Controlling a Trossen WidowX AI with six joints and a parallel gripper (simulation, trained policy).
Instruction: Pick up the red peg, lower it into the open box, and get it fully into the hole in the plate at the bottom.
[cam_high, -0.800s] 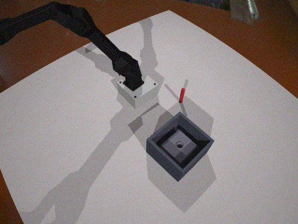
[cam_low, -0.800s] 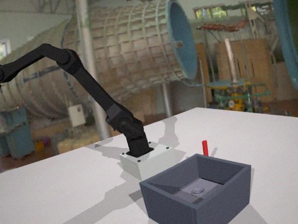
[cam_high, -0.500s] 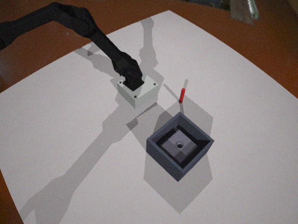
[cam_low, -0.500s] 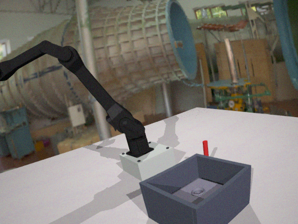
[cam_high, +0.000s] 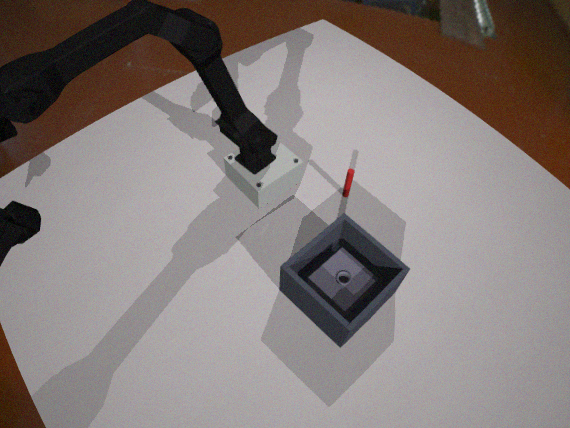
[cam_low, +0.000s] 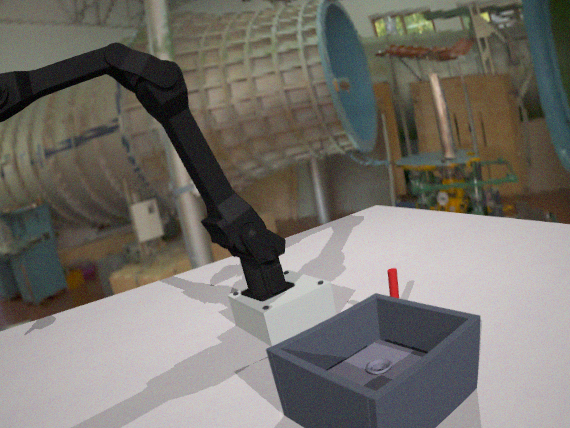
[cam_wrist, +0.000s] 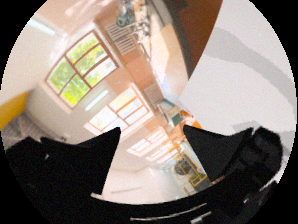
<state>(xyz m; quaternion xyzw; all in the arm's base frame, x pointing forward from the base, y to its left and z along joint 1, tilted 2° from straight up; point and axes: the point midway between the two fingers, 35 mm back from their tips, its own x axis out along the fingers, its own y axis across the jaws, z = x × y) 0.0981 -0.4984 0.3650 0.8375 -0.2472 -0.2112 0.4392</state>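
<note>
Now: gripper tip 5 cm short of the red peg, 64 cm to the right of it and 36 cm above it. Also, from my gripper tip: grey box 19 cm ahead, 45 cm to the left, 38 cm below; plate 19 cm ahead, 45 cm to the left, 36 cm below.
</note>
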